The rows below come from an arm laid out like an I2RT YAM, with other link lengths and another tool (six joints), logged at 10 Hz.
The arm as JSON. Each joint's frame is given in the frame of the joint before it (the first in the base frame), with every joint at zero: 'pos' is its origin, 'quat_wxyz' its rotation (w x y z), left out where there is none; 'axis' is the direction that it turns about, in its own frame. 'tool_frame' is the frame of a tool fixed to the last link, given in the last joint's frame.
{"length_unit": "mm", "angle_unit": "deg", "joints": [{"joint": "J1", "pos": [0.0, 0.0, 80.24], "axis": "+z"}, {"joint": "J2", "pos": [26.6, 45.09, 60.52], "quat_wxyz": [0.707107, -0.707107, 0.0, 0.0], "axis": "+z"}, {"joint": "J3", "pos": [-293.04, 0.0, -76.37], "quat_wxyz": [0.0, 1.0, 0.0, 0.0], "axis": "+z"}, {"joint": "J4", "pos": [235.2, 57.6, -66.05], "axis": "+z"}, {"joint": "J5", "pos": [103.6, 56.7, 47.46], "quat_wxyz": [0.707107, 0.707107, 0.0, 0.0], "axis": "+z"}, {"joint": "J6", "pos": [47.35, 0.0, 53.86], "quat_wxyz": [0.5, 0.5, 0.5, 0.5], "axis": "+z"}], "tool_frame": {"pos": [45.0, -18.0, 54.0], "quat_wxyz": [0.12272, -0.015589, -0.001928, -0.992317]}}
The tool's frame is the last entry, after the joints.
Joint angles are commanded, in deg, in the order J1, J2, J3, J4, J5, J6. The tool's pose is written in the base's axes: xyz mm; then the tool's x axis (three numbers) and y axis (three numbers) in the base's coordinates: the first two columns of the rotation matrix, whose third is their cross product. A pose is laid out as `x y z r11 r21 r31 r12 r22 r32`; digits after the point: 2 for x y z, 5 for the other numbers.
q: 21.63, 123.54, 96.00, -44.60, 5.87, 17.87
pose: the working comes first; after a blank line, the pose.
Where each joint sits with the arm in this pose, in the base's axes (m; each line is computed from the numbers above, not from the rounded line before):
J1: 0.0000 0.0000 0.0802
J2: 0.0081 0.0517 0.1408
J3: 0.1868 0.0404 0.3850
J4: 0.3810 0.1885 0.3273
J5: 0.4782 0.1760 0.2461
J6: 0.4458 0.1579 0.1848
the tool: 0.4824 0.1147 0.1394

482.41 114.75 139.36 0.19215 0.98009 0.05003 0.92930 -0.19810 0.31172
